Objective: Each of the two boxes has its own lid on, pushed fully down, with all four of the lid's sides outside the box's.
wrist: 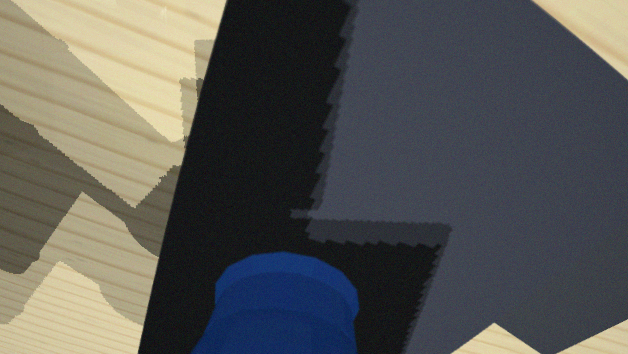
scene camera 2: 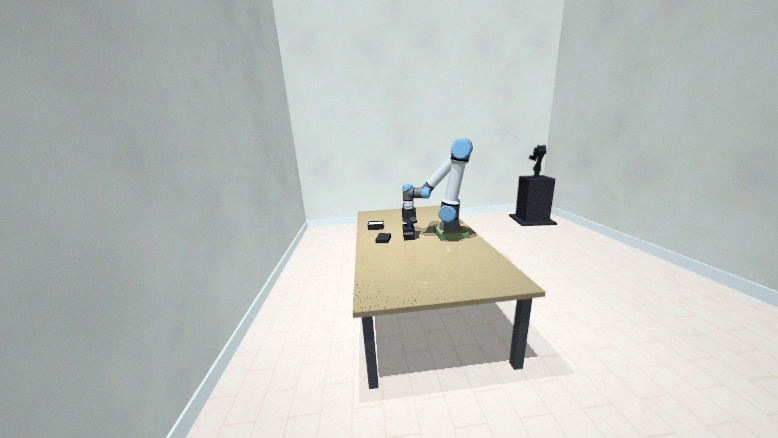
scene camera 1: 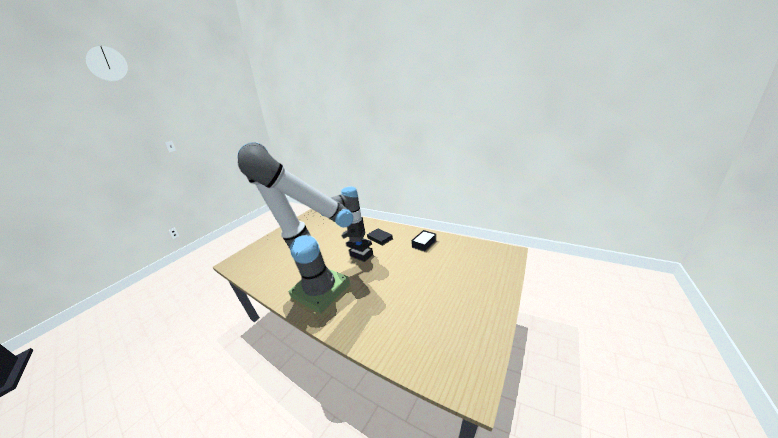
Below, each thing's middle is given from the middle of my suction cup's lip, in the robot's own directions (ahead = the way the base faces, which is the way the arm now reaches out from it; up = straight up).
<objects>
I see my suction cup 10 mm short of the smaller dark lid [wrist: 450, 166], 10 mm to the right of it and 20 mm above it.
</objects>
